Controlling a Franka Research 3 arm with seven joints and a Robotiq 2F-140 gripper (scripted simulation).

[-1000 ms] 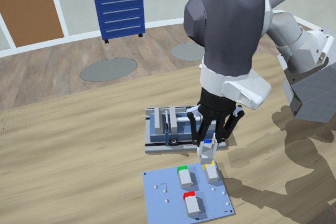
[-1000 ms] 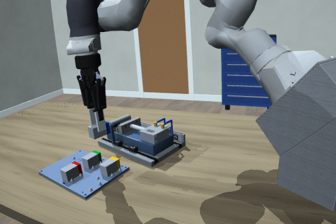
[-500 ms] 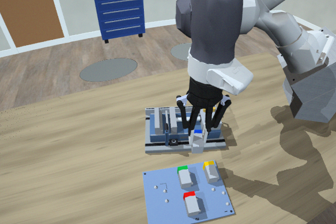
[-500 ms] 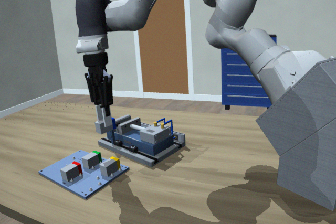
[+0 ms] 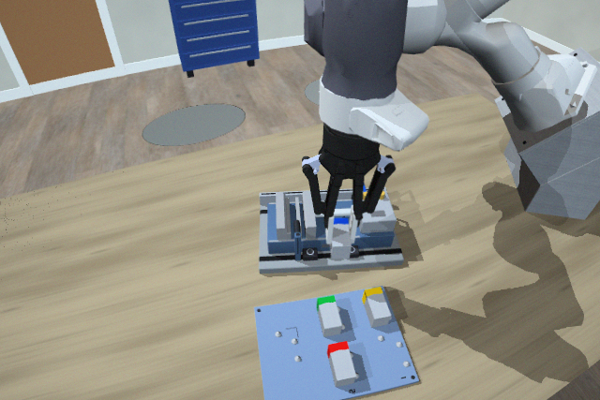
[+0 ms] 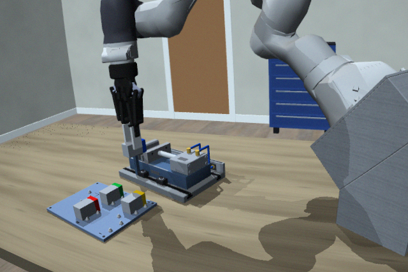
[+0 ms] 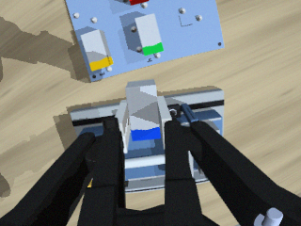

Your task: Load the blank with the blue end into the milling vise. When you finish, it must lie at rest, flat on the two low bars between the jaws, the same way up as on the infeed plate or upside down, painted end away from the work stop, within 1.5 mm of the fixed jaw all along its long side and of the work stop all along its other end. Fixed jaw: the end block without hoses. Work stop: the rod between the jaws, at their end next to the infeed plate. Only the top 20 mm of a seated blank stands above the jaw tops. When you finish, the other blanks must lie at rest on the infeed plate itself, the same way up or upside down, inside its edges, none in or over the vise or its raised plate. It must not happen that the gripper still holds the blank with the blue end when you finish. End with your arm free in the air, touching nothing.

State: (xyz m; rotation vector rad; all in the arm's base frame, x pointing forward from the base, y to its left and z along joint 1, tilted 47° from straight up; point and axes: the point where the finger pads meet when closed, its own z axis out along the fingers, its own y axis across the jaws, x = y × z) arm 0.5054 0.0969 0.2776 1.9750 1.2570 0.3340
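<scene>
Now: hand 150 mm to the left of the fixed jaw, 100 mm above it and 20 mm short of it. Also, from my hand: blue-ended blank (40 mm below); green-ended blank (150 mm below, 60 mm to the left, 60 mm ahead); work stop rod (100 mm to the right, 90 mm below, 20 mm ahead).
</scene>
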